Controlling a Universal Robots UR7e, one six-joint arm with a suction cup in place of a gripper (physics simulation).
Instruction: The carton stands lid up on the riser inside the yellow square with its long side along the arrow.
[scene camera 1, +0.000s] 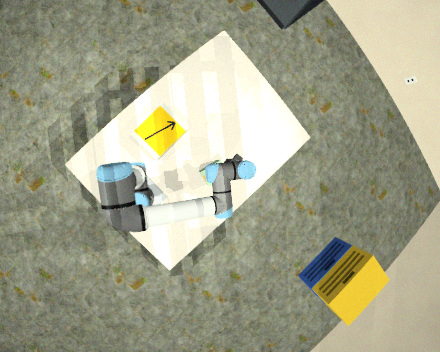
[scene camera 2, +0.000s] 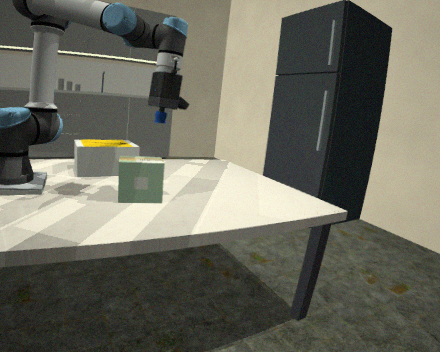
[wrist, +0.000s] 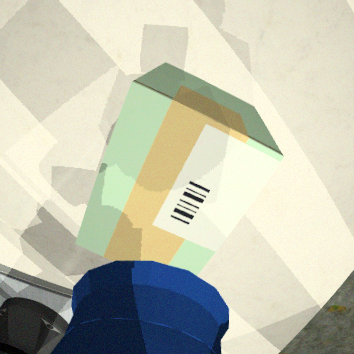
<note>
My suction cup (wrist: 124, 299) carries nothing. The cup is 19 cm from the middle of a pale green carton (scene camera 2: 140, 180), above it. A grey riser (scene camera 2: 92, 158) rests on the table.
The pale green carton shows as well in the wrist view (wrist: 185, 159). The wrist view misses the grey riser: it is out of frame.
</note>
